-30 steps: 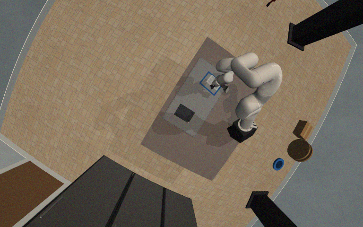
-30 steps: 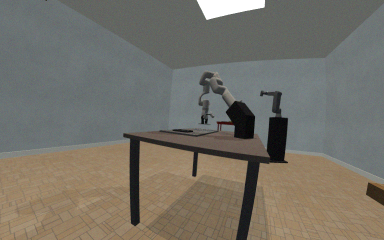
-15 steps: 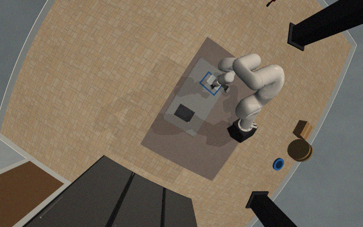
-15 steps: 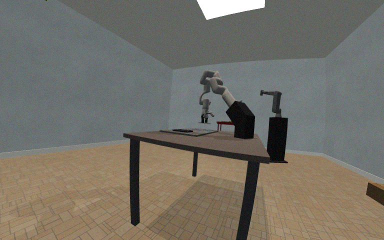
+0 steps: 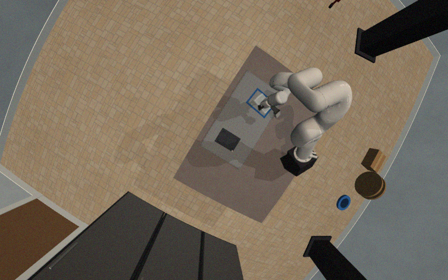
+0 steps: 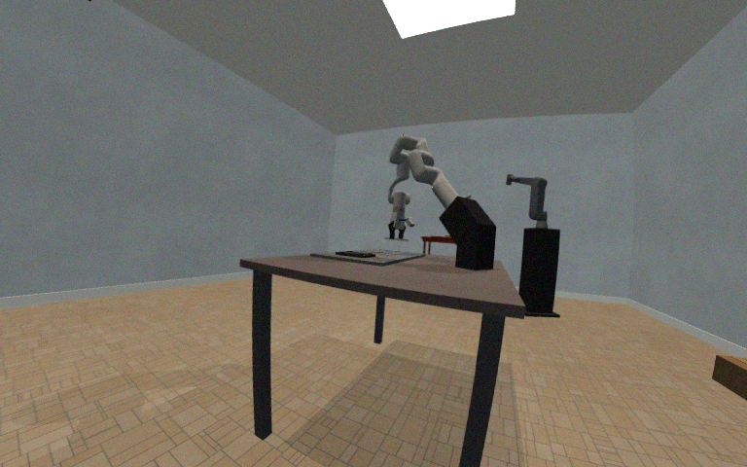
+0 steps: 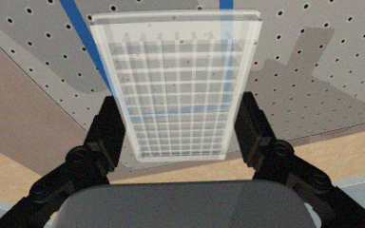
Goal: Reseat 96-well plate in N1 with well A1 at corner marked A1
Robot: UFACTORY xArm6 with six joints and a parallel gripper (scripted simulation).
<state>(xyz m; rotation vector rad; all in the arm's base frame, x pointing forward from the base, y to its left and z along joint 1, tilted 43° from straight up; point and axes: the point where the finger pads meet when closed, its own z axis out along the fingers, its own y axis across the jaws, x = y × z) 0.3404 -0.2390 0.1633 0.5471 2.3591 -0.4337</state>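
The dark plate nest N1 lies 32 cm to the left of my hand, 19 cm ahead of it and 9 cm below it. Round my hand: A1 corner mark (40 cm to the left, 14 cm ahead, 9 cm below); 96-well plate (1 cm below).
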